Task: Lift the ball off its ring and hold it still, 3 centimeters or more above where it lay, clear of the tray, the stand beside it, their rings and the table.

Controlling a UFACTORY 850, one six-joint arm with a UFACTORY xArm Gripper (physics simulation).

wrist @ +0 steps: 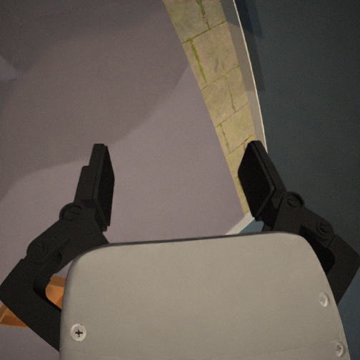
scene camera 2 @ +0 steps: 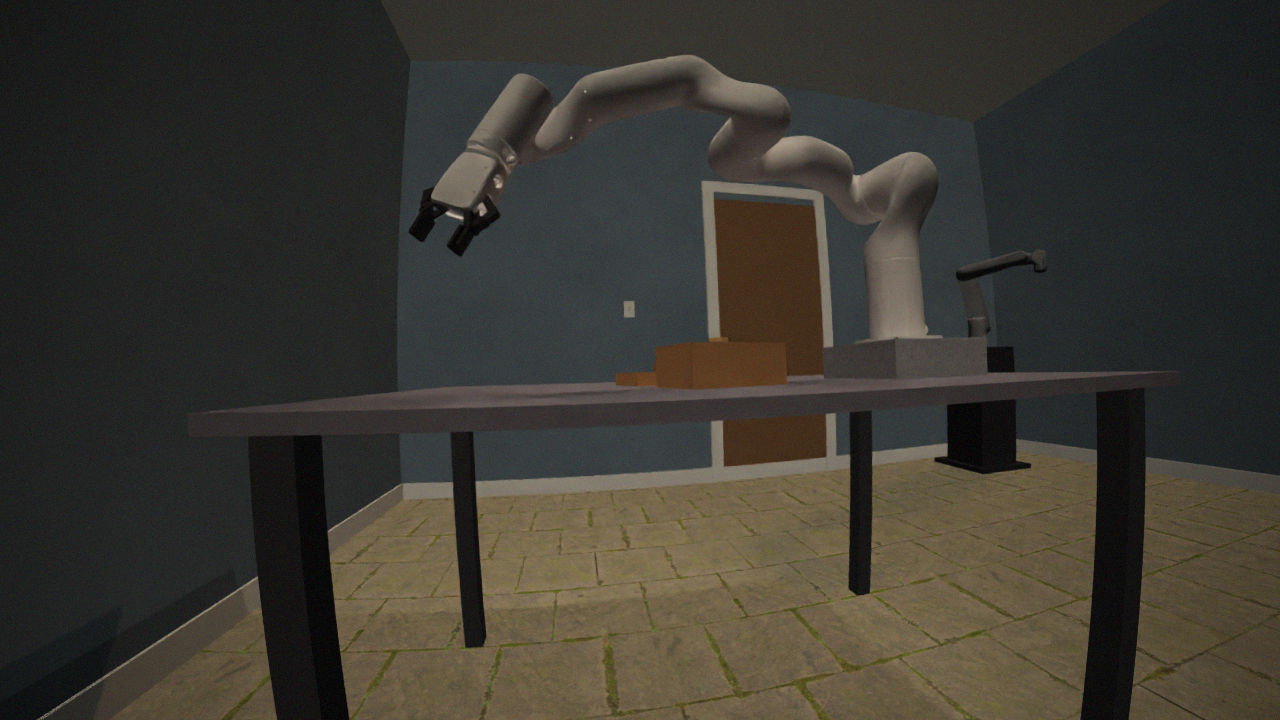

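My gripper (scene camera 2: pixel 439 240) (wrist: pixel 178 157) is open and empty, high above the left part of the table and well to the left of the orange pieces. A large orange box-shaped piece (scene camera 2: pixel 721 364) stands on the table in the scene view, with a small light-orange piece (scene camera 2: pixel 718 339) showing above its top edge. A lower orange piece (scene camera 2: pixel 634 378) lies just left of it. Which is the tray and which the stand, I cannot tell. Part of an orange piece (wrist: pixel 56 286) shows at the lower left of the wrist view, partly behind a finger. The ball and its ring cannot be made out.
The table (scene camera 2: pixel 501 410) (wrist: pixel 165 180) has its far edge near the wall in the wrist view. The arm's grey base block (scene camera 2: pixel 939 358) stands on the table's right part. A second arm (scene camera 2: pixel 975 300) stands on a black pedestal (scene camera 2: pixel 981 434) beyond the table.
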